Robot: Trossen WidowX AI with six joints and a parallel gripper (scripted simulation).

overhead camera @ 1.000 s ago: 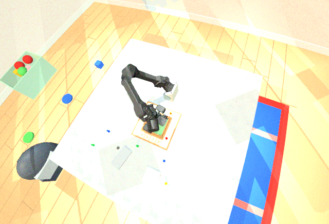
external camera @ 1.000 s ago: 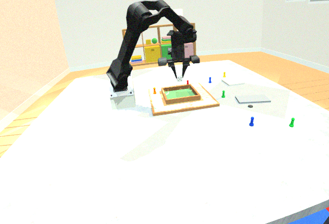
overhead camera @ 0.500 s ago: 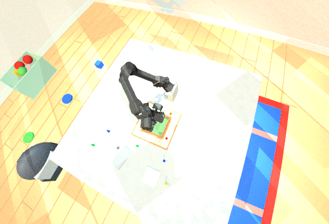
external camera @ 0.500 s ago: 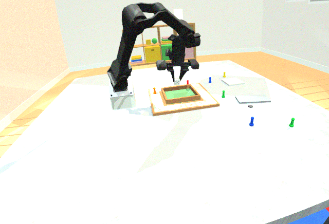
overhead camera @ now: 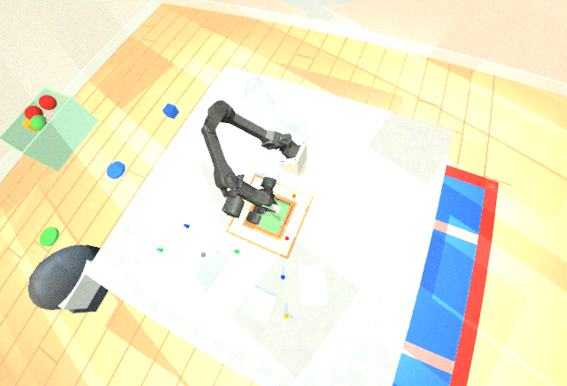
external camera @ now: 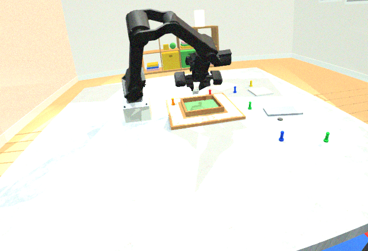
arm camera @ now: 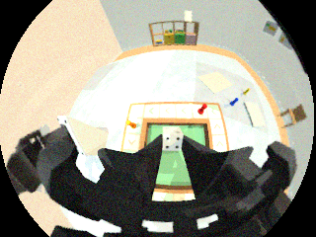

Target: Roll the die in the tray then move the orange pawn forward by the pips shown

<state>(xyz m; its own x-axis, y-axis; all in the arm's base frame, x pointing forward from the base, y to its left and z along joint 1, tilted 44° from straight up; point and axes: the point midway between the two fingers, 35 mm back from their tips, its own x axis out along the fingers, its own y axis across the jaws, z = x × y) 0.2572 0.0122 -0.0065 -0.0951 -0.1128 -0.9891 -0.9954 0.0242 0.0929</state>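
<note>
Right now my gripper tip is right at the white die. Round my gripper tip: green-floored tray 70 mm below, 30 mm to the right, 20 mm ahead; then orange pawn 100 mm behind, 50 mm below, 30 mm to the left; then red pawn 80 mm to the left, 80 mm ahead, 50 mm below.
</note>
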